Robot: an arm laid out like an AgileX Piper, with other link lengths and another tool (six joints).
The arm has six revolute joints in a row. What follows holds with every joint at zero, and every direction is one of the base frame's. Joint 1 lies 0.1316 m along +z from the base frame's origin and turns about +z. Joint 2 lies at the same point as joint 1 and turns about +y. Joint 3 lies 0.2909 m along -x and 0.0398 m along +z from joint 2 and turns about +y. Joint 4 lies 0.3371 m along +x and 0.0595 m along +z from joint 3 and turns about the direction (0.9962, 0, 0.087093). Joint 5 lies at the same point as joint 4 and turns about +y. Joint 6 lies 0.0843 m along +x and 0.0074 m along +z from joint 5 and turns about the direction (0.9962, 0, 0.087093). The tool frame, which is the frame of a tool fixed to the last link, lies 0.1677 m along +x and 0.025 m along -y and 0.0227 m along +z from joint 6; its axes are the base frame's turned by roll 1.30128, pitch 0.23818 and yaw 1.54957 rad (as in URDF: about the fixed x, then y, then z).
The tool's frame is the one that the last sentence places.
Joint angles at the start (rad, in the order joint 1, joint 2, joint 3, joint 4, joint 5, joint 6): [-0.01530, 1.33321, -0.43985, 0.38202, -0.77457, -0.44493]
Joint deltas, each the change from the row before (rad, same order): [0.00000, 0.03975, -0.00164, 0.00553, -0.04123, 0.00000]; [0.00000, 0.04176, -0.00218, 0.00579, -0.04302, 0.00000]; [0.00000, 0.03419, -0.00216, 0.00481, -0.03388, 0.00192]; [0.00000, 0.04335, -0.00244, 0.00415, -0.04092, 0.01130]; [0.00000, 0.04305, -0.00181, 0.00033, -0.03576, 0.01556]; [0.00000, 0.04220, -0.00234, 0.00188, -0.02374, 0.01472]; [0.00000, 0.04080, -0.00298, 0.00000, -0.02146, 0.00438]
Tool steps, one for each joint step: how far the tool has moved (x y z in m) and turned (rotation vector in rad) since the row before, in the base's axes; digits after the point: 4 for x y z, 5 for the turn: [0.0015, -0.0035, -0.0080, -0.00762, 0.00001, -0.01456]; [0.0013, -0.0036, -0.0083, -0.00869, -0.00007, -0.01503]; [0.0009, -0.0029, -0.0070, -0.00541, 0.00028, -0.01200]; [0.0008, -0.0032, -0.0097, 0.00034, -0.00027, -0.01347]; [0.0007, -0.0021, -0.0110, 0.00334, 0.00332, -0.00907]; [0.0005, -0.0017, -0.0135, 0.00713, 0.01311, -0.00755]; [0.0005, -0.0011, -0.0128, -0.00299, 0.01669, -0.00453]
